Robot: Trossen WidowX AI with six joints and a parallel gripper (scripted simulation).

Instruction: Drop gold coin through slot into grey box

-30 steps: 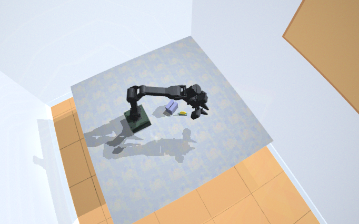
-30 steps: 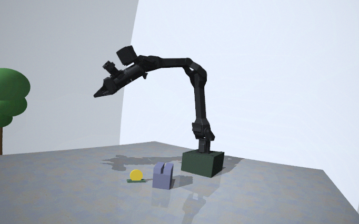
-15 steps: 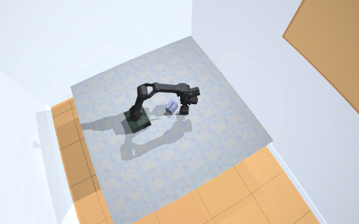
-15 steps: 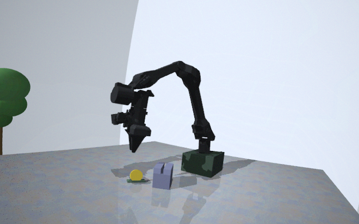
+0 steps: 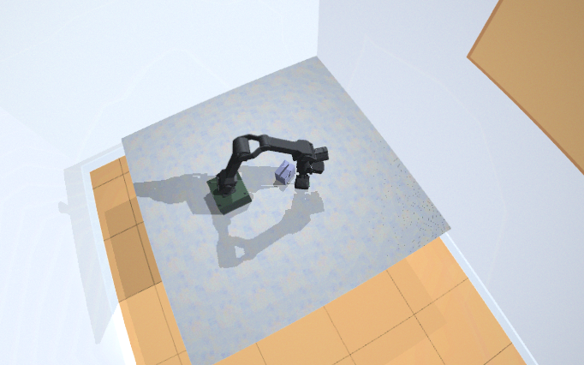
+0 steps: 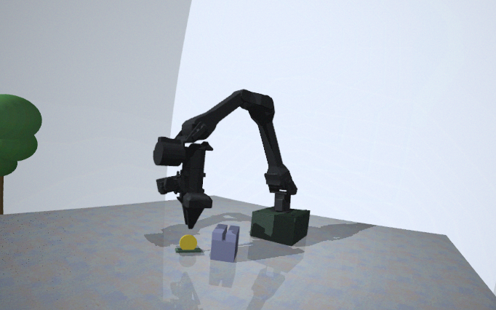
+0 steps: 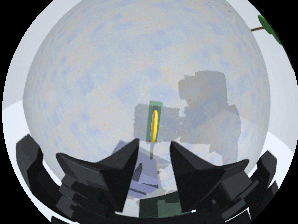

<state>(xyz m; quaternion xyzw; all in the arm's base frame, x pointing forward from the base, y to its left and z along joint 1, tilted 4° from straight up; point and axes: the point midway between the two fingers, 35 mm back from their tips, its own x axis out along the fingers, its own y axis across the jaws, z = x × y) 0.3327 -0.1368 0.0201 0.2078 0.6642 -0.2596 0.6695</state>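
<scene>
Right now my gripper tip is 50 mm above the gold coin.
</scene>
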